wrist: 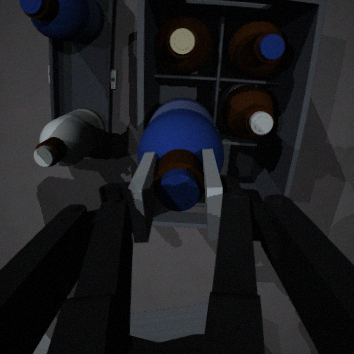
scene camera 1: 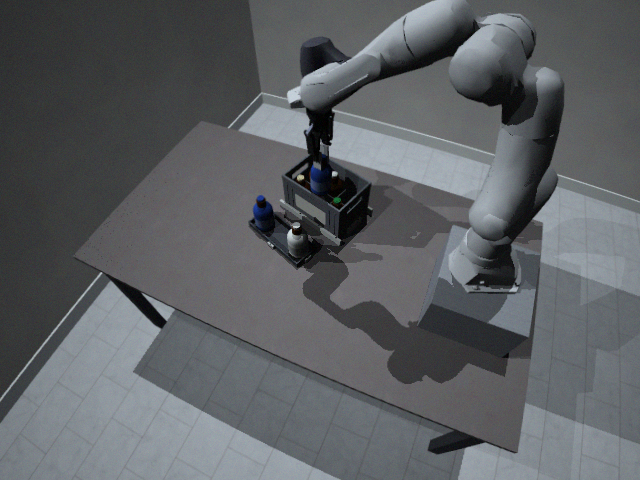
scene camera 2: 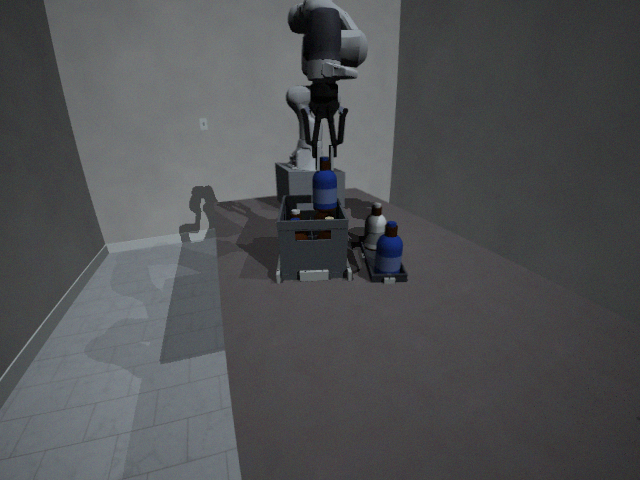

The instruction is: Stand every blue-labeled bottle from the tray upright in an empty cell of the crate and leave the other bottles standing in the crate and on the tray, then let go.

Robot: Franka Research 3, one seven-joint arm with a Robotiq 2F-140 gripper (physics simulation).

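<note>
My gripper is shut on the neck of a blue-labeled bottle. The bottle hangs upright over the crate, its base about at rim height, over the cell beside the cream-capped bottle. Another blue-labeled bottle stands at one end of the tray. A white bottle stands at its other end.
The crate also holds brown bottles with a blue cap, a white cap and a green cap. The green-capped one is hidden in the wrist view. The tray lies close beside the crate on the table. The robot's base block stands at the right.
</note>
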